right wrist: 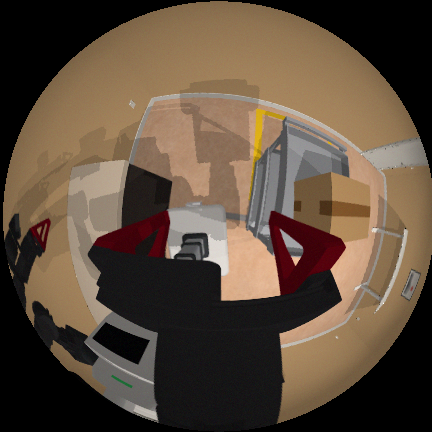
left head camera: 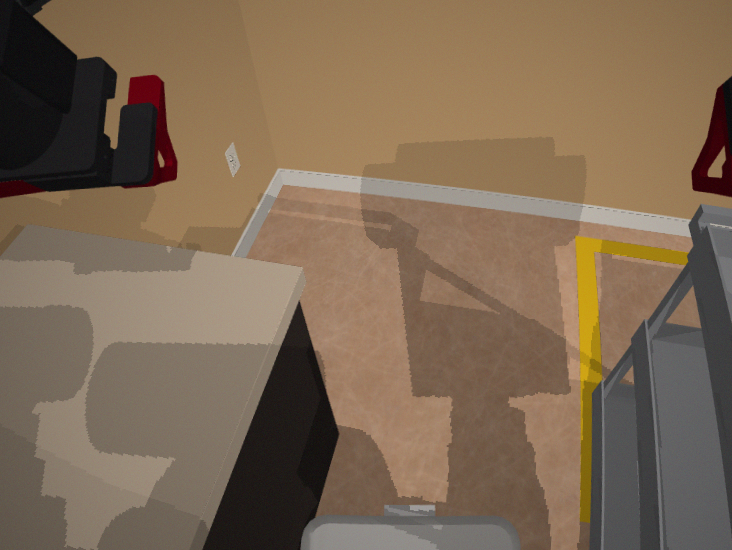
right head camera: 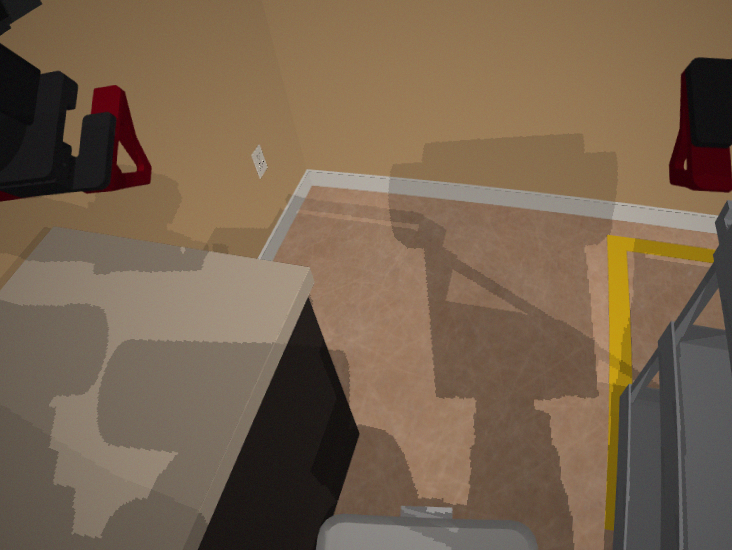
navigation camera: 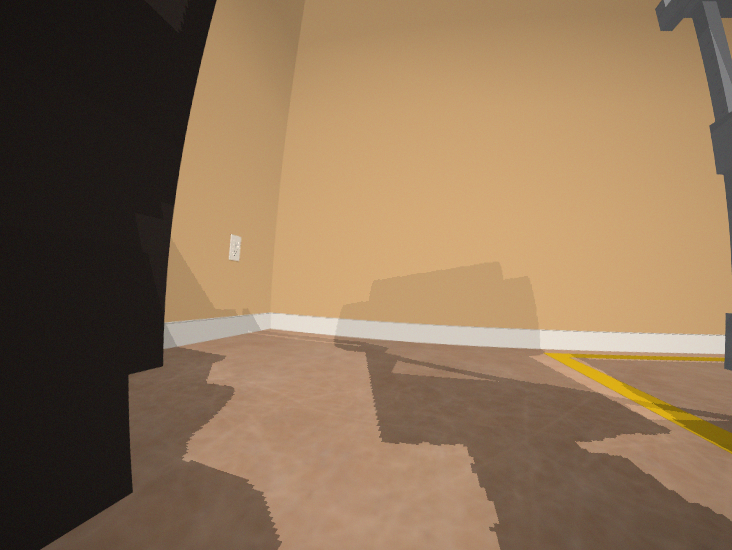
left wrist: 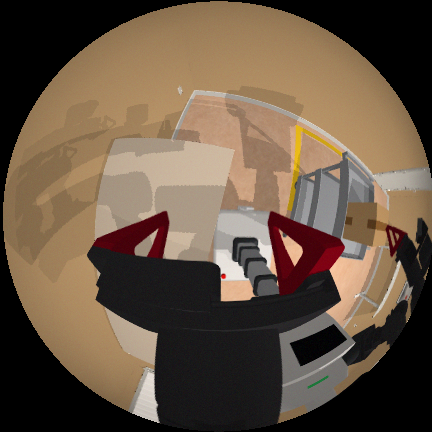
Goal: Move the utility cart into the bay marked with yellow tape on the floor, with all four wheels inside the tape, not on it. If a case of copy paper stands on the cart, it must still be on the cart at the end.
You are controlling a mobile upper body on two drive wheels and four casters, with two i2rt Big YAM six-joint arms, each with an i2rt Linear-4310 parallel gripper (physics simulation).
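Frame: origin at the left arm's base, x ahead, y left, z up, level; centimetres.
Where they show: left gripper, fingertip midpoint: (right wrist: 46, 220) (left head camera: 114, 175) (right head camera: 95, 181) (left wrist: 218, 216); right gripper, fingertip midpoint: (right wrist: 218, 215) (left wrist: 389, 227).
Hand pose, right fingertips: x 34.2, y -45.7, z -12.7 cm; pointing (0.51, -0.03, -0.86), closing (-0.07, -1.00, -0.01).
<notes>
After its pixels a point has its place.
The grey utility cart (left head camera: 680, 408) {x 51.6, y -85.1, z -94.3 cm} (right head camera: 704, 408) {x 53.1, y -84.7, z -94.3 cm} (right wrist: 310, 145) {x 65.0, y -96.8, z -62.1 cm} (navigation camera: 723, 144) {x 69.9, y -79.0, z -91.9 cm} stands at the right, with a cardboard case (left wrist: 360, 235) {x 25.1, y -79.5, z -45.4 cm} (right wrist: 350, 195) {x 36.5, y -92.4, z -34.3 cm} on it in both wrist views. The yellow tape (left head camera: 588, 295) {x 118.3, y -93.6, z -141.4 cm} (right head camera: 618, 295) {x 118.6, y -93.2, z -141.4 cm} (left wrist: 298, 145) {x 115.8, y -94.2, z -141.4 cm} (right wrist: 259, 130) {x 114.4, y -94.0, z -141.4 cm} (navigation camera: 621, 387) {x 102.5, y -90.3, z -141.4 cm} runs close along the cart's left side and across behind it. The cart's body hides much of the bay, and I cannot tell where all its wheels stand. My left gripper (left wrist: 218, 216) {x 35.9, y 0.3, z -12.2 cm} is open and empty, up and to the left of the cart. My right gripper (right wrist: 218, 215) {x 34.2, y -45.7, z -12.7 cm} is open and empty, nearer the cart and touching nothing.
A beige-topped counter (left head camera: 266, 295) {x 53.1, y 0.1, z -50.4 cm} (right head camera: 281, 295) {x 53.1, y -1.3, z -50.5 cm} (left wrist: 130, 165) {x 54.0, y 38.2, z -50.4 cm} (right wrist: 92, 185) {x 51.2, y 19.7, z -50.4 cm} with dark sides stands close at the left; its dark side (navigation camera: 71, 236) {x 50.9, y -1.1, z -115.4 cm} fills the navigation view's left. A wall with a white baseboard (left head camera: 502, 201) {x 165.6, y -66.0, z -136.2 cm} (right head camera: 532, 198) {x 165.5, y -66.1, z -135.2 cm} (navigation camera: 426, 334) {x 169.3, y -47.8, z -137.4 cm} runs behind. A grey floor strip (right wrist: 235, 216) {x 21.3, y -59.1, z -140.3 cm} lies beside the cart.
</notes>
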